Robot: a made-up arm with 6 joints.
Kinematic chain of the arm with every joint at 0, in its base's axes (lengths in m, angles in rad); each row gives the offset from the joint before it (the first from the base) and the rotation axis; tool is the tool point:
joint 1: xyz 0 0 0.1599 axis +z
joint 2: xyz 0 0 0 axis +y
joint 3: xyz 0 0 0.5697 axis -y
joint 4: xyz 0 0 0 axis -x
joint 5: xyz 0.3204 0 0 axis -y
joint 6: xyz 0 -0.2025 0 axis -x
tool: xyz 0 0 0
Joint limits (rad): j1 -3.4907..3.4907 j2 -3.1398..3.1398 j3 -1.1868..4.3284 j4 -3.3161..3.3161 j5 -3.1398..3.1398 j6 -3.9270..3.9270
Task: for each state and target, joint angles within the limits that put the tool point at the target. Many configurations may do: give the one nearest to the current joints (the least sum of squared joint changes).
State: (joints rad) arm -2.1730 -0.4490 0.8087 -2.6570 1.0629 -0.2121
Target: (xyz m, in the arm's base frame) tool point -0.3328 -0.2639 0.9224
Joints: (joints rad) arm -2.8696 0.2101 1.2075 -2.5215 1.0629 -0.2121
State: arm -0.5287 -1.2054 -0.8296 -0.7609 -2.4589 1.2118
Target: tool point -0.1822 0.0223 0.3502
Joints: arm -0.7178 -1.1155 -0.7831 -1.0370 -2.4589 1.2118
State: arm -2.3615 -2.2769 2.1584 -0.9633 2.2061 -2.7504
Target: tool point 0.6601 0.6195 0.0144
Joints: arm -2.5051 -1.9079 1.6098 -1.0209 2.2061 -2.7504
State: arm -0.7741 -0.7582 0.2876 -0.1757 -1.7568 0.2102
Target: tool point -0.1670 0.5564 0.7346
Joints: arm -1.6353 -1.1042 0.5736 0.0073 -1.7568 0.2102
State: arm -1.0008 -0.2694 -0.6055 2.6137 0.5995 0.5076
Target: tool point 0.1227 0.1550 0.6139
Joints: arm -0.8758 -0.6975 -0.8284 2.8424 0.5995 0.5076
